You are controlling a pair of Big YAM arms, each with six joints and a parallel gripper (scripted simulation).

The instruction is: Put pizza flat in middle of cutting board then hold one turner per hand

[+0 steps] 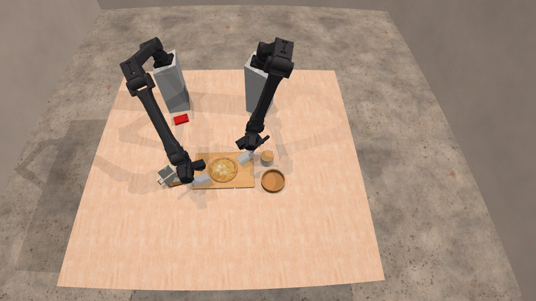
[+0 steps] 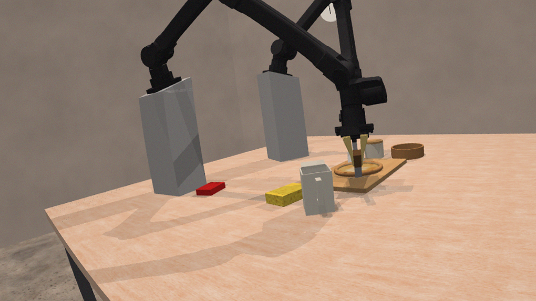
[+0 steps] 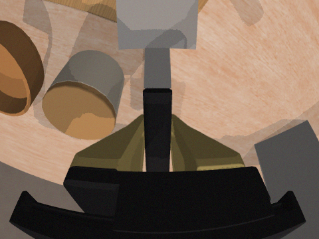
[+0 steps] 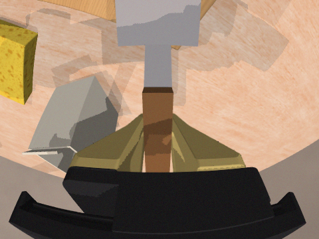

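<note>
Now: the grey mug 4 cm behind my right hand, 12 cm to the right of it and 4 cm below it. The rest, counted from my right hand: pizza: 12 cm behind, 20 cm to the left, 7 cm below; then brown-handled turner: 2 cm behind, 3 cm to the left, 2 cm below; then cutting board: 13 cm behind, 20 cm to the left, 8 cm below.
The black-handled turner is 1 cm to the right of my left hand and 1 cm below it. The rest, counted from my left hand: pizza 14 cm ahead, 20 cm to the right, 7 cm below; then lidded canister 6 cm ahead, 6 cm to the left, 6 cm below; then wooden bowl 20 cm ahead, 10 cm to the left, 8 cm below.
</note>
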